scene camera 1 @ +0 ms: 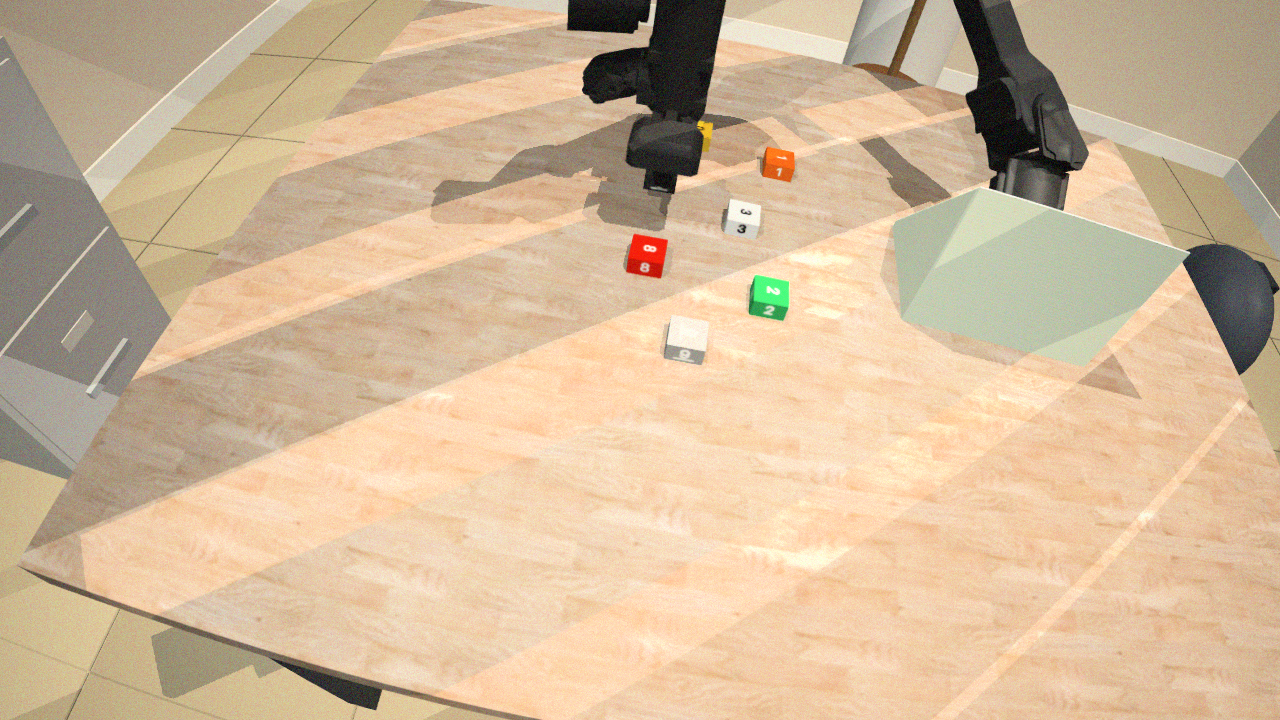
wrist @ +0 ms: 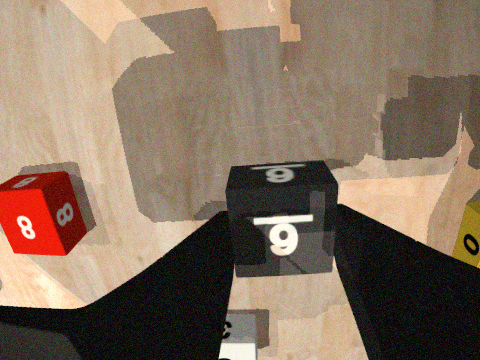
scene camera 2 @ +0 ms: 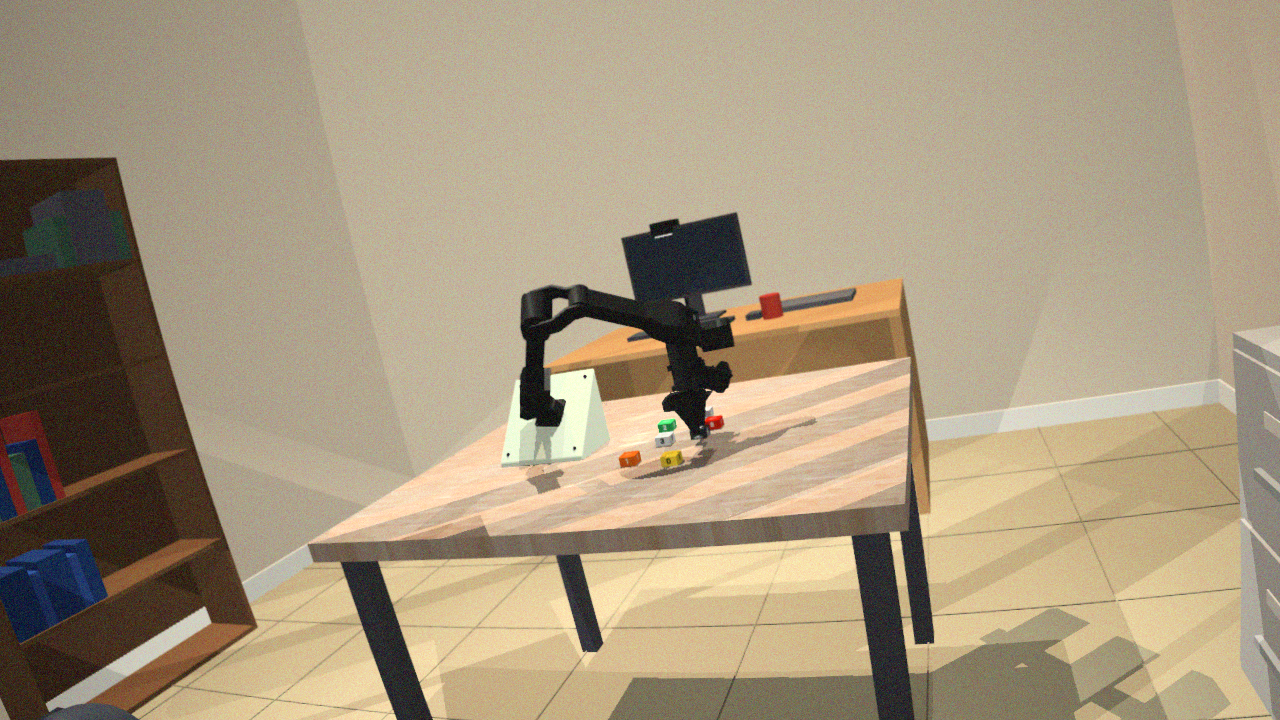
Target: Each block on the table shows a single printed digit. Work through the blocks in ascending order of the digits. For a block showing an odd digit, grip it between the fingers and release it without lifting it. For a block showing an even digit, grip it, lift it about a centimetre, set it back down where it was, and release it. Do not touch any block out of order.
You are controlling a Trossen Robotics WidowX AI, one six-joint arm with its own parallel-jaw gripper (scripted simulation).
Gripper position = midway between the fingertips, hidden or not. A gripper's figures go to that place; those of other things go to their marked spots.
Scene:
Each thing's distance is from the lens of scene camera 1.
my gripper [scene camera 1: 662, 175]: 0.69 m
red block [scene camera 1: 647, 254]: 0.60 m
grey block [scene camera 1: 686, 341]: 0.54 m
green block [scene camera 1: 769, 297]: 0.59 m
white block [scene camera 1: 742, 219]: 0.66 m
The marked spots on the grey block and the white block are 0.17 m apart.

